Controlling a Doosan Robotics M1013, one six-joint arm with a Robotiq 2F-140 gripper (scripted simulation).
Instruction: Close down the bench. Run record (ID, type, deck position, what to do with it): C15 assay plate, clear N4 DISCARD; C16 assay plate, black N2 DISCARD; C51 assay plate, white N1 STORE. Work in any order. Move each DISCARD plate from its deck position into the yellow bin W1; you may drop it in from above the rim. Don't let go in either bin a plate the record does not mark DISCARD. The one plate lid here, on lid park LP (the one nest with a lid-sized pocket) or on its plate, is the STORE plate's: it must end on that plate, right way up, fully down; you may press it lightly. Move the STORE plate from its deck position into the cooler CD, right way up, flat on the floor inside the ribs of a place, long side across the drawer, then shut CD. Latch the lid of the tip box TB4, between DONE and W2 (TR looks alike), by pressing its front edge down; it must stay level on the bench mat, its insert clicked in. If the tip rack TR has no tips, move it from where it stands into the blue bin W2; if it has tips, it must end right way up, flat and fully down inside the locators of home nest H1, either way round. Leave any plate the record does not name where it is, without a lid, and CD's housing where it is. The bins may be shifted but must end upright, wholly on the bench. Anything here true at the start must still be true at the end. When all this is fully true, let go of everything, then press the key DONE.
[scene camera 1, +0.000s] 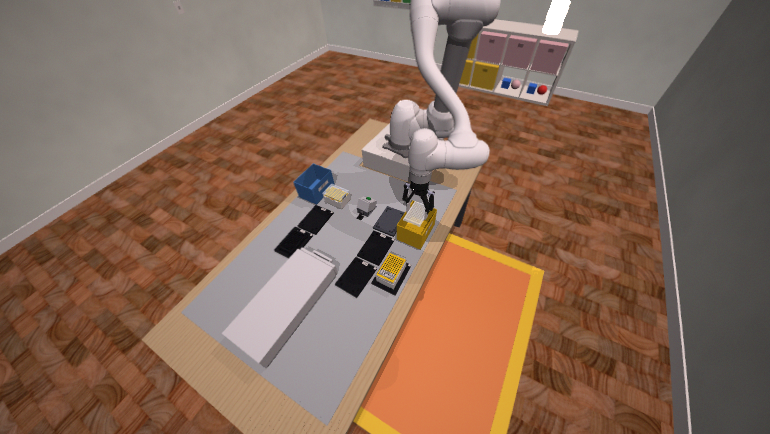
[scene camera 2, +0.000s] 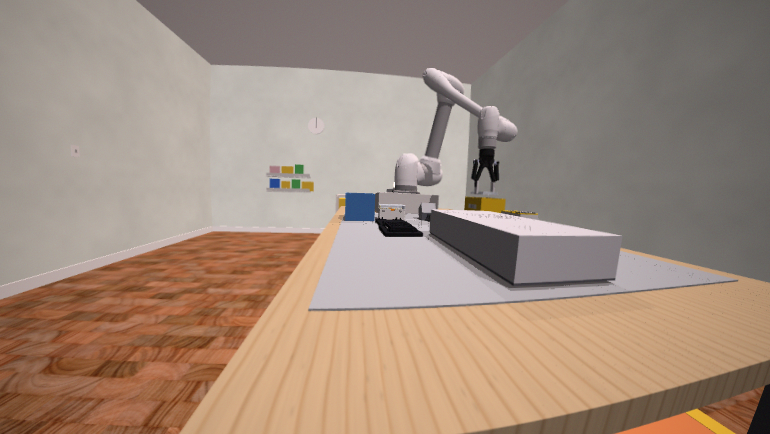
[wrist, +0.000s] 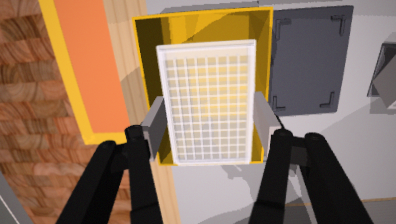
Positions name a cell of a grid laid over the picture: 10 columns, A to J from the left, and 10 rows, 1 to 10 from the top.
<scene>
In view: the gripper (wrist: F5), a cooler CD (scene camera 2: G6), a blue bin W2 (scene camera 1: E5), a yellow bin W1 (scene camera 1: F6) and a grey lid park (wrist: H3).
The cooler CD also shows in scene camera 1 (scene camera 1: D8). The blue bin W2 shows as well in scene camera 2 (scene camera 2: E5). The yellow bin W1 also shows in the wrist view (wrist: D2). The wrist view misses the cooler CD: it is out of frame. The wrist view does not show the blue bin W2: it is out of frame.
</scene>
